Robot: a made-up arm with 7 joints.
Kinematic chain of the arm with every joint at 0, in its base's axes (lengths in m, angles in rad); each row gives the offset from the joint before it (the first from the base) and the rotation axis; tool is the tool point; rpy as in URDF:
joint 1: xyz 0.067 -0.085 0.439 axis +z
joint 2: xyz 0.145 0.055 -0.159 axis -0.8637 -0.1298 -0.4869
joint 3: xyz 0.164 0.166 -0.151 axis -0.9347 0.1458 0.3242
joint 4: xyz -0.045 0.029 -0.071 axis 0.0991 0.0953 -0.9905
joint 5: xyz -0.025 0 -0.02 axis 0.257 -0.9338 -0.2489
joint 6: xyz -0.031 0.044 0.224 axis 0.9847 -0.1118 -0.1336
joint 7: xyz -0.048 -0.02 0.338 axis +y
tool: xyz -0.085 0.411 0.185 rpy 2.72 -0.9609 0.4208
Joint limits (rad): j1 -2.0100..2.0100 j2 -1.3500..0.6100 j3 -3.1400..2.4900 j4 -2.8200..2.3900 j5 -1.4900..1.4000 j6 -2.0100..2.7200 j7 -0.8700..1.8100
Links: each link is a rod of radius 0.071 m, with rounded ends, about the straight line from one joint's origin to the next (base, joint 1, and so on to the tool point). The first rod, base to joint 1, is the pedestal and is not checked.
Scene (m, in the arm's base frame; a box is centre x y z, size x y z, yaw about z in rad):
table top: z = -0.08
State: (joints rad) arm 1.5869 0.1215 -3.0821 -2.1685 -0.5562 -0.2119 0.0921
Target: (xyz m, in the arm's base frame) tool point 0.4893 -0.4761 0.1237
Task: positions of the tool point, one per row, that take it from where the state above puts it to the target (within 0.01 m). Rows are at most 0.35 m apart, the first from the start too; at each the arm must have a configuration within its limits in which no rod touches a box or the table.
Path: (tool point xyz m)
1: -0.5015 -0.5437 0.0764
2: -0.3210 -0.6166 0.0561
3: -0.1699 -0.6436 0.1063
4: -0.0832 -0.6389 0.2013
5: -0.1325 -0.6009 0.1394
6: -0.1374 -0.5623 0.1218
7: -0.1192 -0.5344 0.1647
8: -0.1008 -0.5056 0.2706
9: -0.0878 -0.4483 0.4249
10: 0.2012 -0.5490 0.2926
11: 0.4894 -0.4761 0.1237

